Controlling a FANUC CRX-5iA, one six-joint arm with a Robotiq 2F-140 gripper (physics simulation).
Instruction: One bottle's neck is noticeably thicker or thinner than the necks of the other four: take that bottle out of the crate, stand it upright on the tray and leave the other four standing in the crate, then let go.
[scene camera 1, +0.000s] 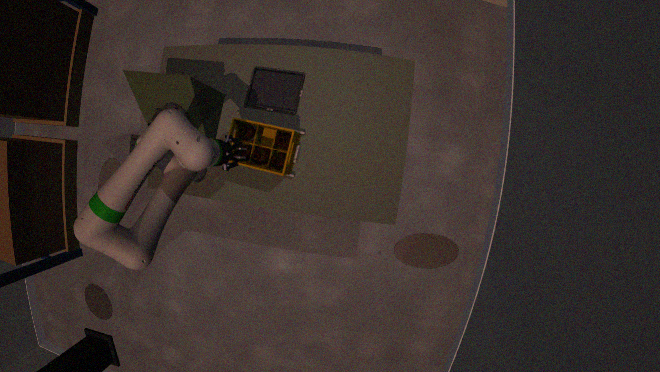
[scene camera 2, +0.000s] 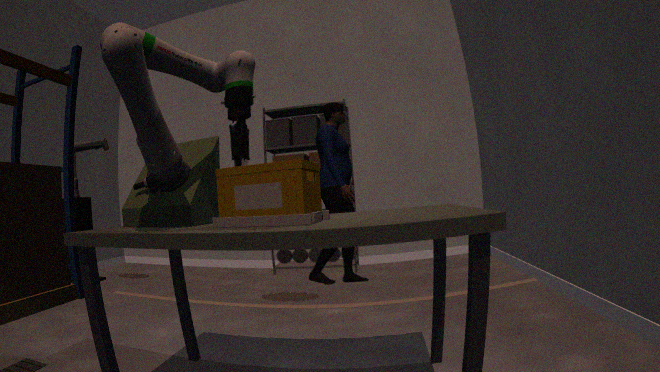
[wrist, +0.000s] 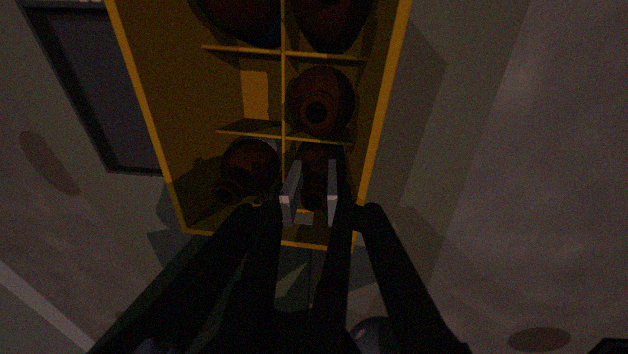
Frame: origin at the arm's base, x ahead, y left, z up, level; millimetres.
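Where they show: gripper, fingertip midpoint: (scene camera 1: 243, 152) (wrist: 315, 172).
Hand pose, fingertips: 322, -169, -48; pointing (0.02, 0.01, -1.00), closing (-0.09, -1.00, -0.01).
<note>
Things, the pixels of their top centre, and the offset from my fingertips, as dx, dy, dz. "spot": a spot on its surface instead. Level surfaces: height alone.
- yellow crate, top centre: (wrist: 256, 108) (scene camera 2: 267, 165) (scene camera 1: 256, 145) +76, +29, +46
- held bottle, top centre: (wrist: 313, 201) (scene camera 1: 237, 152) -16, +2, +34
- middle bottle, top centre: (wrist: 316, 112) (scene camera 1: 255, 155) +66, -13, +33
- dark tray, surface spot: (wrist: 95, 85) spot: +135, +360, -124
- green table, surface height: dz -130
- low pale ledge, surface spot: (scene camera 2: 265, 220) spot: +78, -77, -113
The yellow crate (scene camera 1: 262, 123) (scene camera 2: 301, 192) (wrist: 142, 102) has six compartments. Dark red-brown bottles stand in five: the held bottle (wrist: 320, 156), a bottle beside it (scene camera 1: 246, 131) (wrist: 250, 162), a middle bottle (scene camera 1: 260, 155) (wrist: 327, 82), and two at the far end (wrist: 240, 17) (wrist: 330, 22). The other middle compartment is empty. My gripper (scene camera 1: 242, 154) (scene camera 2: 238, 161) (wrist: 315, 172) points down into the near corner compartment, shut on that bottle's neck. The bottle's lower part is hidden. Neck widths are hard to compare in the dim light. The dark tray (scene camera 1: 276, 91) (wrist: 95, 85) holds no bottle.
The tray lies beside the crate's long side on the green table (scene camera 1: 350, 130) (scene camera 2: 400, 220). A low pale ledge (scene camera 2: 265, 220) runs along the crate's foot. A person (scene camera 2: 334, 155) stands beyond the table, before a shelf rack (scene camera 2: 306, 108).
</note>
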